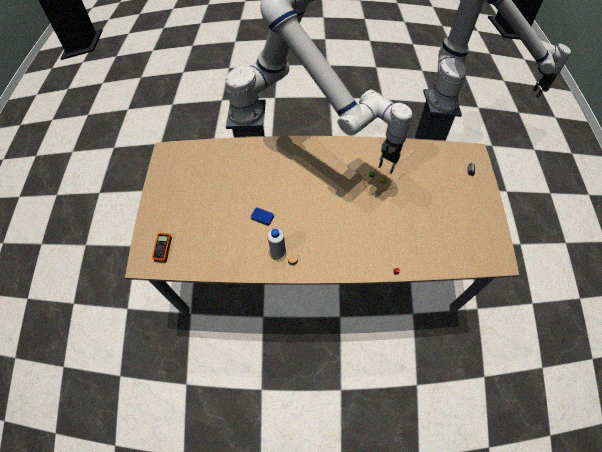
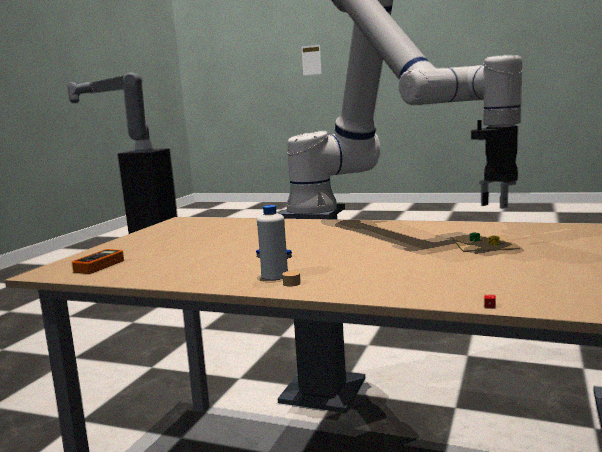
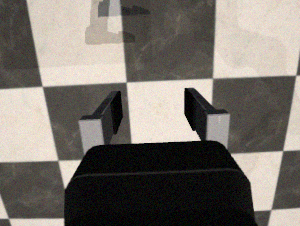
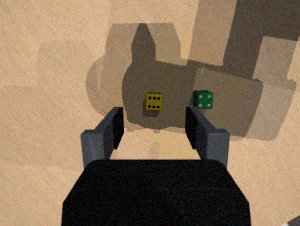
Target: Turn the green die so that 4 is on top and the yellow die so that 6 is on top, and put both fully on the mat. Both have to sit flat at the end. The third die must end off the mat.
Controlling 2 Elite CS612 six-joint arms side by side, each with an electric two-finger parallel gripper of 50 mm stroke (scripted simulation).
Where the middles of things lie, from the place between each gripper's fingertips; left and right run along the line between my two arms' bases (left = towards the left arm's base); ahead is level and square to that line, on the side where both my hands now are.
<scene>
Now: right hand (image 2: pixel 494 206) 120 mm above the thin tan mat (image 2: pixel 464 243), 20 mm to the left of it and 20 mm past it. From my right hand the other things lie so: multimeter (image 2: pixel 108 257) (1030 mm to the right, 220 mm ahead, 100 mm below).
Now: left hand 114 cm to the left of the thin tan mat, 45 cm short of it and 17 cm above it.
</scene>
